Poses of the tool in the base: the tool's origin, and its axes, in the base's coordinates. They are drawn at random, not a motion.
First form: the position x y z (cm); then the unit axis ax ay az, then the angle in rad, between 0 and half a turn.
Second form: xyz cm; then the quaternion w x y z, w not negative. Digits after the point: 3 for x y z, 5 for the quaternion.
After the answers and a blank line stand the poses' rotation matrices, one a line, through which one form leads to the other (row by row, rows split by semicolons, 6 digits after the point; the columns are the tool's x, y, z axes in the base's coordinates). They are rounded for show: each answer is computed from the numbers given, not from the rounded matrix.
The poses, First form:
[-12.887 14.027 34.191 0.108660 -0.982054 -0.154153 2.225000]
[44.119 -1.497 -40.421 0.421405 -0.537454 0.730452 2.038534]
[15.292 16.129 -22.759 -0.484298 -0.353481 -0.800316 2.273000]
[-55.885 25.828 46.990 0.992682 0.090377 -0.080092 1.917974]
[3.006 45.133 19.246 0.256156 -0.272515 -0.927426 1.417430]
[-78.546 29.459 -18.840 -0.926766 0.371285 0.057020 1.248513]
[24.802 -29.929 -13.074 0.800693 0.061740 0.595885 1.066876]
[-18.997 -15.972 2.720 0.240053 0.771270 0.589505 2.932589]
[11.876 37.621 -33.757 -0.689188 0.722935 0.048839 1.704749]
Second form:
[-12.887 14.027 34.191 0.44242 0.09745 -0.88071 -0.13825]
[44.119 -1.497 -40.421 0.52399 0.35892 -0.45776 0.62214]
[15.292 16.129 -22.759 0.42077 -0.43934 -0.32067 -0.72602]
[-55.885 25.828 46.990 0.57435 0.81262 0.07398 -0.06556]
[3.006 45.133 19.246 0.75920 0.16672 -0.17737 -0.60362]
[-78.546 29.459 -18.840 0.81140 -0.54169 0.21701 0.03333]
[24.802 -29.929 -13.074 0.86106 0.40715 0.03139 0.30301]
[-18.997 -15.972 2.720 0.10431 0.23874 0.76706 0.58629]
[11.876 37.621 -33.757 0.65820 -0.51885 0.54426 0.03677]

-0.589536 -0.049320 -0.806235; -0.293971 0.942784 0.157284; 0.752349 0.329735 -0.570304
-0.193220 -0.980596 -0.033126; 0.323394 -0.031775 -0.945731; 0.926328 -0.193446 0.323258
-0.259864 0.892740 0.368083; -0.329216 -0.440248 0.835344; 0.907793 0.095897 0.408309
0.980456 0.195554 -0.021573; 0.044927 -0.329298 -0.943157; -0.191542 0.923754 -0.331648
0.208358 0.857398 -0.470590; -0.975683 0.215685 -0.039021; 0.068042 0.467277 0.881489
0.903588 -0.289193 0.316063; -0.181024 0.410923 0.893517; -0.388276 -0.864586 0.318955
0.814404 -0.496250 0.300803; 0.547379 0.484833 -0.682138; 0.192672 0.720189 0.666487
-0.864241 0.243949 0.439973; 0.488576 0.198533 0.849634; 0.119918 0.949249 -0.290768
0.404862 -0.613180 0.678304; -0.516377 0.458882 0.723037; -0.754613 -0.642991 -0.130849

